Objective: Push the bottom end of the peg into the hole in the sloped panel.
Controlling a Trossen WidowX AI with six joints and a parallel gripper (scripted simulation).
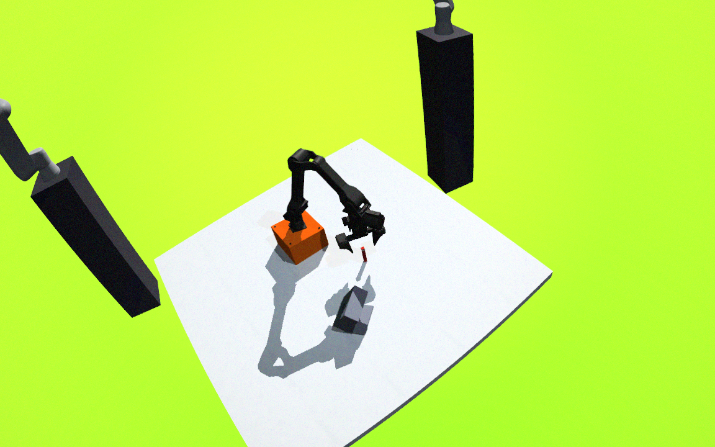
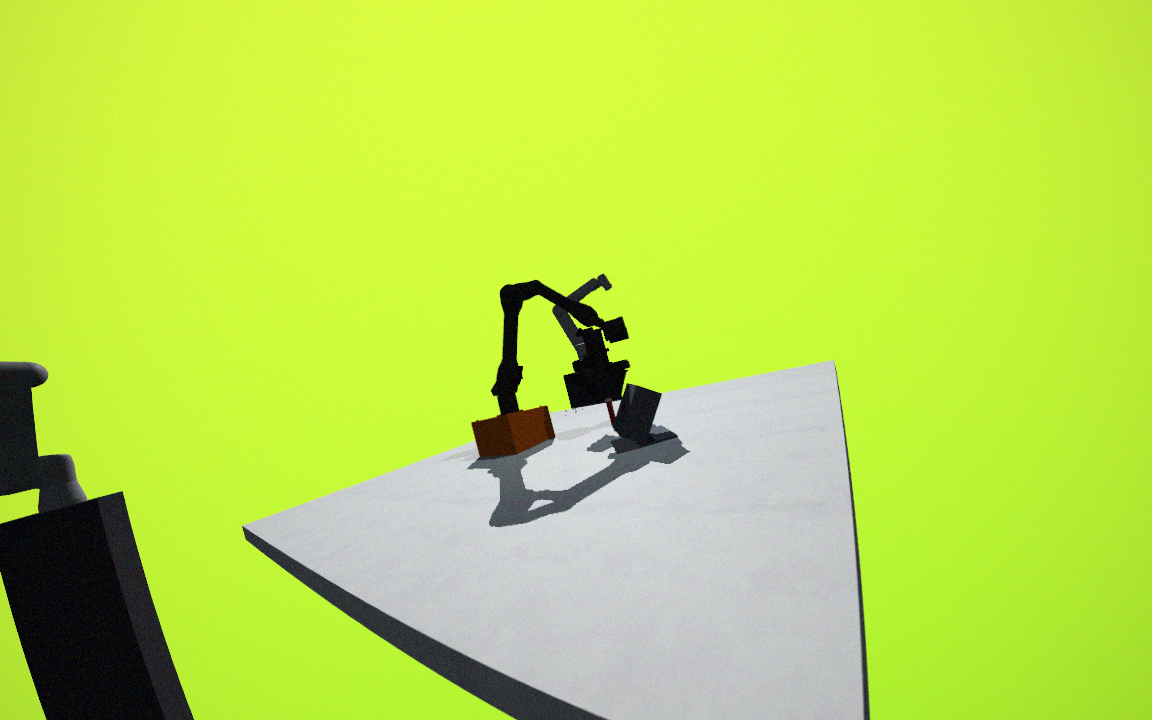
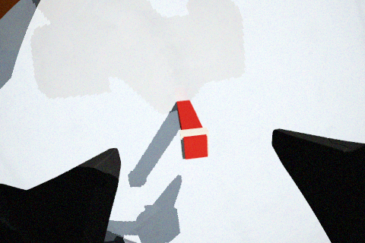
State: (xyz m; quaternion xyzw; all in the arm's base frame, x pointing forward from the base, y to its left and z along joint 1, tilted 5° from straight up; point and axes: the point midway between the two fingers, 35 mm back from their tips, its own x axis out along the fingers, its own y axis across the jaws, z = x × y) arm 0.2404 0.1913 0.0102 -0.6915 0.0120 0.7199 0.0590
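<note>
The peg is 20 mm below my gripper tip. From my gripper tip the other things lie so: panel: 230 mm ahead, 160 mm to the right, 10 mm below.
</note>
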